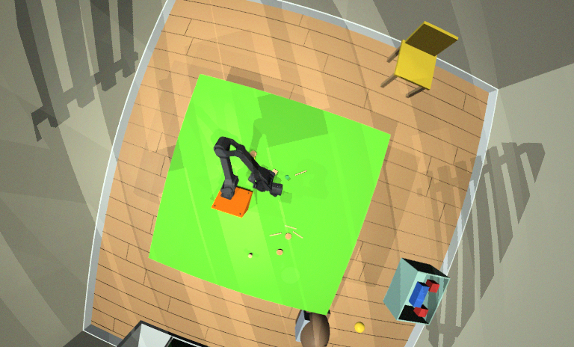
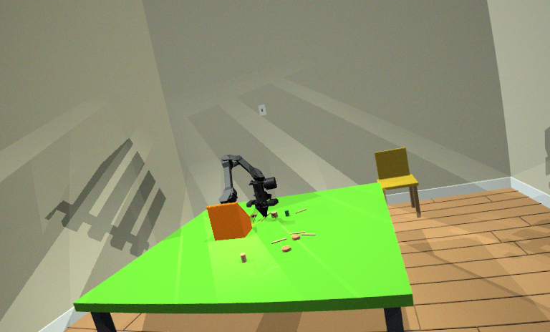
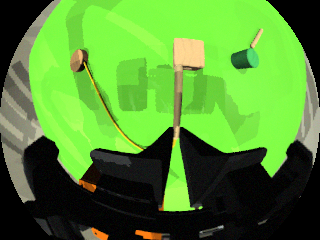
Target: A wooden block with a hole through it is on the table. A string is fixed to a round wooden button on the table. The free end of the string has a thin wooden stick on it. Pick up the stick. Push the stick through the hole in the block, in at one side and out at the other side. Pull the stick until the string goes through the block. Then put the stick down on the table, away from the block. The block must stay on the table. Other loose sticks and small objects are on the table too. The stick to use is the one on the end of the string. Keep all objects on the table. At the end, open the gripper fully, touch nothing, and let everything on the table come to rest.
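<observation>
Now: gripper tip 8 cm to the right of the wooden block, 3 cm short of it and 2 cm above it. From my gripper tip the other things lie so: round button (14 cm to the left, 13 cm behind, 2 cm below); then green cylinder (11 cm ahead, 7 cm to the left, 1 cm below).
</observation>
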